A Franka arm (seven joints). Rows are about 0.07 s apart.
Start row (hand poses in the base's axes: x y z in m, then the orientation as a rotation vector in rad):
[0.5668 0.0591 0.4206 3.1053 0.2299 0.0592]
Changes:
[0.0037 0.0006 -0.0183 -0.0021 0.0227 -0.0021]
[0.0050 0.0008 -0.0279 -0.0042 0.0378 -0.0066]
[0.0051 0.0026 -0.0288 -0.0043 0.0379 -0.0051]
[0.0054 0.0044 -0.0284 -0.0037 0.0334 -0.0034]
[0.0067 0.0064 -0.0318 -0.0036 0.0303 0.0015]
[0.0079 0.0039 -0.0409 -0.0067 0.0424 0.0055]
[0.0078 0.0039 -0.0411 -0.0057 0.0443 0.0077]
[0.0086 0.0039 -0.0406 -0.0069 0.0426 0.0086]
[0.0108 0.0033 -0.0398 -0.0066 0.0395 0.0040]
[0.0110 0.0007 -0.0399 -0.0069 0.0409 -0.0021]
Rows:
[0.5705 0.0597 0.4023 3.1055 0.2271 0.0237]
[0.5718 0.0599 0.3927 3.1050 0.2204 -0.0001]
[0.5719 0.0617 0.3918 3.1048 0.2228 -0.0003]
[0.5722 0.0635 0.3922 3.1049 0.2253 0.0068]
[0.5735 0.0655 0.3888 3.1043 0.2329 0.0118]
[0.5747 0.0630 0.3797 3.1017 0.2392 -0.0073]
[0.5746 0.0630 0.3795 3.1026 0.2427 -0.0101]
[0.5754 0.0630 0.3800 3.1012 0.2440 -0.0076]
[0.5776 0.0624 0.3808 3.1017 0.2368 -0.0028]
[0.5778 0.0598 0.3807 3.1021 0.2274 -0.0051]

